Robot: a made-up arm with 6 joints.
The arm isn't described. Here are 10 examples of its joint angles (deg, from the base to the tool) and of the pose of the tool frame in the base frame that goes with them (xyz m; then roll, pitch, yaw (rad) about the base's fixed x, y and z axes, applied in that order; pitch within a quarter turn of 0, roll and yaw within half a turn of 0).
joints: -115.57 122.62 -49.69 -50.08 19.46 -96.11
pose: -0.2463 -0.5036 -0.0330 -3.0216 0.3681 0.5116
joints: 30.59 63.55 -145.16 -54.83 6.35 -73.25
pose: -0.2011 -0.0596 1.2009 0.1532 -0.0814 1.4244
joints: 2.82 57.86 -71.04 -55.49 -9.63 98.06
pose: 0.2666 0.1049 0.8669 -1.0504 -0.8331 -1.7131
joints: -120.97 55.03 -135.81 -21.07 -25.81 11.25
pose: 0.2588 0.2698 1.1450 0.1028 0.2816 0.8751
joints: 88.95 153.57 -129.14 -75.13 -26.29 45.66
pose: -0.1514 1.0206 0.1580 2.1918 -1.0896 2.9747
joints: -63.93 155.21 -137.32 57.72 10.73 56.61
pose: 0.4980 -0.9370 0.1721 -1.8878 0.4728 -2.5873
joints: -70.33 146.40 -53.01 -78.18 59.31 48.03
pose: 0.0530 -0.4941 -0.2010 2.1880 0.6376 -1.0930
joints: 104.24 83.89 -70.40 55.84 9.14 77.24
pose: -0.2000 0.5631 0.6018 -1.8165 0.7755 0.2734
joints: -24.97 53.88 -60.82 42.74 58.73 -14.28
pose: 0.2830 0.0378 0.6405 -2.4099 -0.7073 -0.5799
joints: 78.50 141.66 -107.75 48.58 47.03 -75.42
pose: 0.0135 0.9034 0.0828 -2.9871 -0.6157 2.1217
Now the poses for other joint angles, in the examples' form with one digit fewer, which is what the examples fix.
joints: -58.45 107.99 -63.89 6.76 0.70 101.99
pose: 0.392 -0.596 0.270 -2.274 0.307 -2.735
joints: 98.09 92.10 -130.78 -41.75 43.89 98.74
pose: -0.047 0.494 0.993 -1.471 -0.361 -0.296
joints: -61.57 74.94 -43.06 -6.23 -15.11 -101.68
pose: 0.268 -0.398 0.474 1.760 0.314 0.500
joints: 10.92 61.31 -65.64 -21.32 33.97 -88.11
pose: 0.335 0.084 0.657 1.955 0.371 1.598
